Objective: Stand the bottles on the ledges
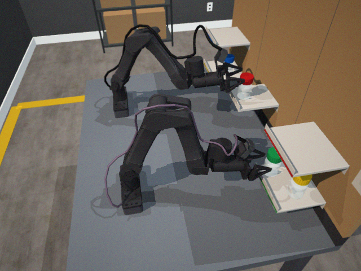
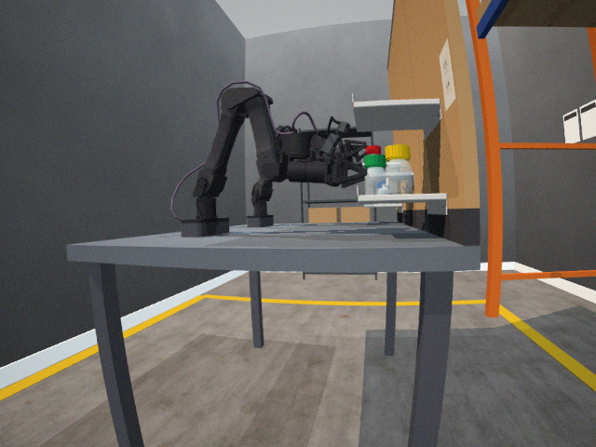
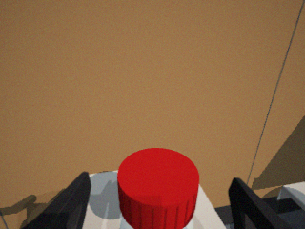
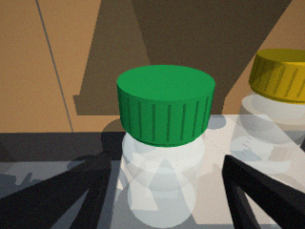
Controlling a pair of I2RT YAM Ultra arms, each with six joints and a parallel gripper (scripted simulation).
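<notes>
The green-capped bottle is 3 cm ahead of my right hand and 1 cm below it. Round my right hand: brown wall 19 cm ahead, 32 cm to the left, 30 cm above; yellow-capped bottle 7 cm ahead, 11 cm to the right, 1 cm below; red-capped bottle 5 cm ahead, 34 cm to the left, 8 cm above.
</notes>
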